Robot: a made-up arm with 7 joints.
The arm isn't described. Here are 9 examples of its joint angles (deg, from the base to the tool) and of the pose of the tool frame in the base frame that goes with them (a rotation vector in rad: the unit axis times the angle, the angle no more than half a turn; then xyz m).
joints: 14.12 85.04 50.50 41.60 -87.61 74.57 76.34
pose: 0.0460 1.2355 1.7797 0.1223 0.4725 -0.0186
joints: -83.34 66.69 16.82 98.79 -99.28 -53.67 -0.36
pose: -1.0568 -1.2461 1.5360 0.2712 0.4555 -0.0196
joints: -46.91 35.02 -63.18 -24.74 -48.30 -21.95 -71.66
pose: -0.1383 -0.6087 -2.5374 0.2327 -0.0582 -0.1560
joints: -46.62 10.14 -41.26 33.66 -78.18 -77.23 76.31
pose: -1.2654 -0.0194 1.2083 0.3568 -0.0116 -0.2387
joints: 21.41 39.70 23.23 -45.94 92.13 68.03 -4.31
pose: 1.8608 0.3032 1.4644 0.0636 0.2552 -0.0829
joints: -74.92 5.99 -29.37 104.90 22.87 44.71 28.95
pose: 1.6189 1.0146 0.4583 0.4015 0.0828 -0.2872
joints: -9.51 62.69 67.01 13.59 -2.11 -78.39 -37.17
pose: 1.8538 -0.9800 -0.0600 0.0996 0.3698 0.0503
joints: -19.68 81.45 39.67 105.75 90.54 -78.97 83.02
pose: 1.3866 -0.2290 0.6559 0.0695 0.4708 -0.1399
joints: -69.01 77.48 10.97 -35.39 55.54 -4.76 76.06
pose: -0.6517 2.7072 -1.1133 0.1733 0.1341 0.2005
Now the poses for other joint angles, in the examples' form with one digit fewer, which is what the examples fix.
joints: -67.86 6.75 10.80 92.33 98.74 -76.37 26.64
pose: 0.744 -0.654 -1.148 0.369 -0.042 -0.288
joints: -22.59 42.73 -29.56 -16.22 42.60 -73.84 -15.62
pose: 1.105 -1.413 -1.626 0.180 0.059 -0.207
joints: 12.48 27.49 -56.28 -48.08 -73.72 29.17 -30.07
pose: -1.443 0.647 -1.695 -0.008 -0.048 -0.209
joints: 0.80 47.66 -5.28 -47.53 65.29 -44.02 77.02
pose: 0.468 -1.956 -0.060 0.125 0.093 -0.153
